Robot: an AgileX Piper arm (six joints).
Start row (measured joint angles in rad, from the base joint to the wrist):
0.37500 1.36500 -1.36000 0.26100 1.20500 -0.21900
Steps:
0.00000 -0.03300 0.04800 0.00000 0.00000 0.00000
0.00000 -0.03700 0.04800 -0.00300 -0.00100 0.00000
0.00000 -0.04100 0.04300 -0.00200 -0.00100 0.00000
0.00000 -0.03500 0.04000 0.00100 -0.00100 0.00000
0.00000 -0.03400 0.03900 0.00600 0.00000 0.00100
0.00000 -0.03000 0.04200 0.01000 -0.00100 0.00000
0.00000 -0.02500 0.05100 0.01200 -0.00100 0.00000
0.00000 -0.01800 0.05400 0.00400 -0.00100 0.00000
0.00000 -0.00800 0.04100 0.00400 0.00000 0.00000
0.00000 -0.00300 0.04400 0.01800 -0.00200 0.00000
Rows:
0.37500 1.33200 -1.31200 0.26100 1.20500 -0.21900
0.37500 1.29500 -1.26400 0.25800 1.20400 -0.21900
0.37500 1.25400 -1.22100 0.25600 1.20300 -0.21900
0.37500 1.21900 -1.18100 0.25700 1.20200 -0.21900
0.37500 1.18500 -1.14200 0.26300 1.20200 -0.21800
0.37500 1.15500 -1.10000 0.27300 1.20100 -0.21800
0.37500 1.13000 -1.04900 0.28500 1.20000 -0.21800
0.37500 1.11200 -0.99500 0.28900 1.19900 -0.21800
0.37500 1.10400 -0.95400 0.29300 1.19900 -0.21800
0.37500 1.10100 -0.91000 0.31100 1.19700 -0.21800

